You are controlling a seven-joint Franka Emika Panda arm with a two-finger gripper.
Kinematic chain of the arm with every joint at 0, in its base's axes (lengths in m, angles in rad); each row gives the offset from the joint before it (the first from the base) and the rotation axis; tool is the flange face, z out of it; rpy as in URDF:
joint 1: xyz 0 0 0.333 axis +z
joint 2: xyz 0 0 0 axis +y
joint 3: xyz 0 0 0.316 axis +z
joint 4: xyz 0.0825 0 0 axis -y
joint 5: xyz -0.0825 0 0.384 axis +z
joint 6: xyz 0 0 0 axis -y
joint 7: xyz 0.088 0 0 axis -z
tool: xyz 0 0 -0.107 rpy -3.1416 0 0
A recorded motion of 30 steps. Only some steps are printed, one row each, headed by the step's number.
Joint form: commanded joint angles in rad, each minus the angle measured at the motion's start. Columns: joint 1, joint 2, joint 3, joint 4, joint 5, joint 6, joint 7.
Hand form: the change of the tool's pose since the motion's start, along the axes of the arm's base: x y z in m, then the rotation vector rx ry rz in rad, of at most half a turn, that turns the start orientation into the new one. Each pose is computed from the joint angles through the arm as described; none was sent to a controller.
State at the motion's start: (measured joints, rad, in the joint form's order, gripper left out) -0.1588 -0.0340 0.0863 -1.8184 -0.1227 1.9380 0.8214
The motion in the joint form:
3: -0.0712 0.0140 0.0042 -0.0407 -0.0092 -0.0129 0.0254
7: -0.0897 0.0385 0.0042 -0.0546 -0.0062 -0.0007 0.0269
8: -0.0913 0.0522 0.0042 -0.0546 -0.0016 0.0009 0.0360
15: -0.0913 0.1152 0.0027 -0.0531 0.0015 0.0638 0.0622
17: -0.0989 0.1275 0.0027 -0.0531 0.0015 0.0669 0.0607
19: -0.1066 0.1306 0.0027 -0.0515 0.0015 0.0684 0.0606
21: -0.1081 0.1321 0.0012 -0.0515 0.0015 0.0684 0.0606
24: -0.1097 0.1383 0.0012 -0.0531 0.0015 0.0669 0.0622
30: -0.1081 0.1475 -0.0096 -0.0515 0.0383 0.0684 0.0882
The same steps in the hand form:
3: -0.0073 -0.0385 -0.0292 0.0017 0.0646 -0.0915
7: -0.0051 -0.0495 -0.0487 0.0106 0.0899 -0.1106
8: -0.0027 -0.0507 -0.0564 0.0185 0.1001 -0.1221
15: 0.0133 -0.0539 -0.0863 0.0315 0.0947 -0.1431
17: 0.0145 -0.0587 -0.0933 0.0339 0.1038 -0.1489
19: 0.0145 -0.0634 -0.0942 0.0346 0.1036 -0.1563
21: 0.0143 -0.0651 -0.0951 0.0349 0.1051 -0.1593
24: 0.0145 -0.0662 -0.0996 0.0365 0.1141 -0.1627
30: 0.0153 -0.0696 -0.1044 0.0738 0.1137 -0.2102

